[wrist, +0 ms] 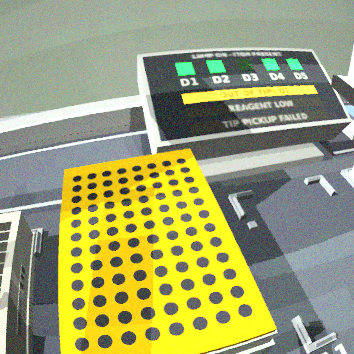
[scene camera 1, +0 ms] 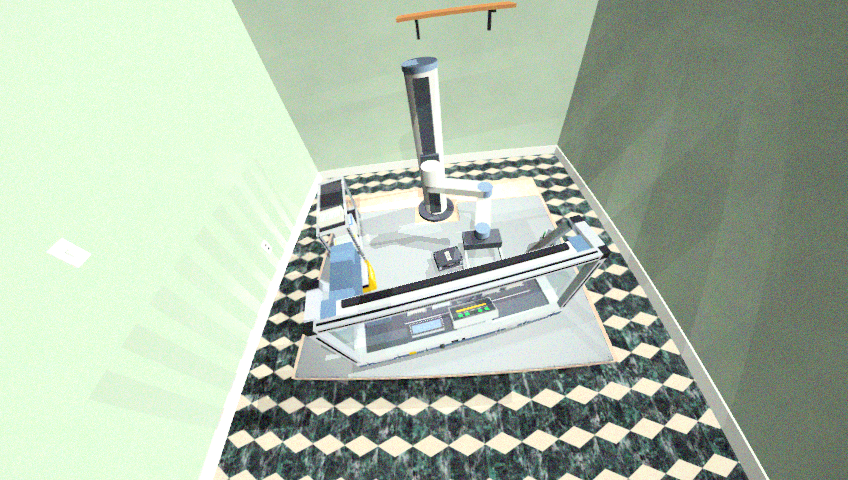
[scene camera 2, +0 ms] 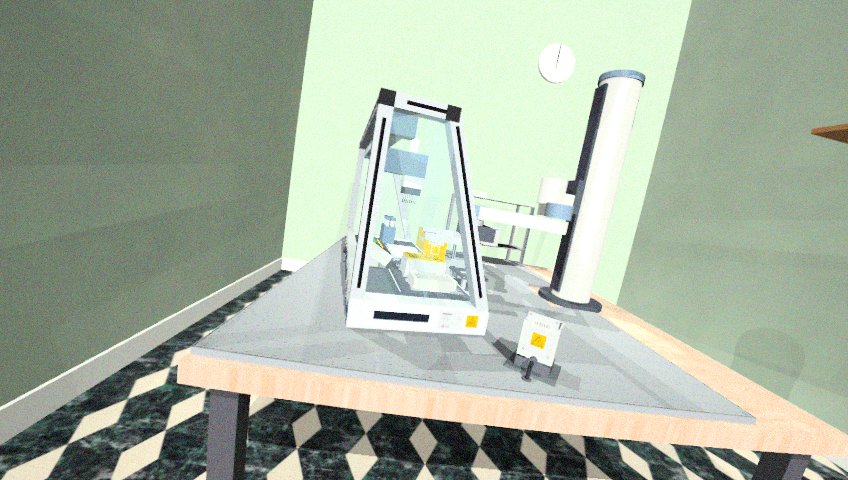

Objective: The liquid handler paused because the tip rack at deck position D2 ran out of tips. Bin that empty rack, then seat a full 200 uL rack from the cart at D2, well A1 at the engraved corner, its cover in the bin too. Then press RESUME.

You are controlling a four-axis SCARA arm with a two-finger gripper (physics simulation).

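Places are measured from the arm's base along level axes (x ahead, y left, z up), in millimetres.
Where they show: gripper, fingertip midpoint: (wrist: 151, 54) (scene camera 2: 424, 232); arm's base at its link origin: (scene camera 1: 436, 208) (scene camera 2: 568, 301).
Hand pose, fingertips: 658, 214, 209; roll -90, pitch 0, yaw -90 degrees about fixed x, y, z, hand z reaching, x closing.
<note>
Each offset is from my fingertips to the top centre of the thing, as dx, dy, dz. "*": to the spot under its first point.
The yellow tip rack (wrist: 145, 250) (scene camera 2: 423, 256) stands at D2 inside the liquid handler. Its holes look dark and empty in the wrist view. My gripper (scene camera 1: 483, 261) is open and empty, fingers pointing down, behind the liquid handler's top beam {* +200, -150, +320} (scene camera 1: 458, 276). The fingers do not show in the wrist view. The status panel (wrist: 245, 95) (scene camera 1: 473, 311) shows green lamps at D1, D2, D4 and D5, a dark D3 lamp and a yellow out-of-tips bar. The cart {-410, -774, +159} (scene camera 1: 333, 228) stands at the left back; I cannot tell its racks apart. A yellow bin {-94, -666, -61} (scene camera 1: 370, 276) is partly hidden. I cannot make out RESUME.
A pale slatted item {* -25, +92, -109} (wrist: 11, 280) stands left of the yellow rack. Corner brackets of the neighbouring position (wrist: 241, 204) lie to its right. A dark box {-205, -167, -141} (scene camera 1: 447, 258) lies behind the liquid handler. A white box with a warning label {-249, +412, -69} (scene camera 2: 538, 340) stands near the table edge.
</note>
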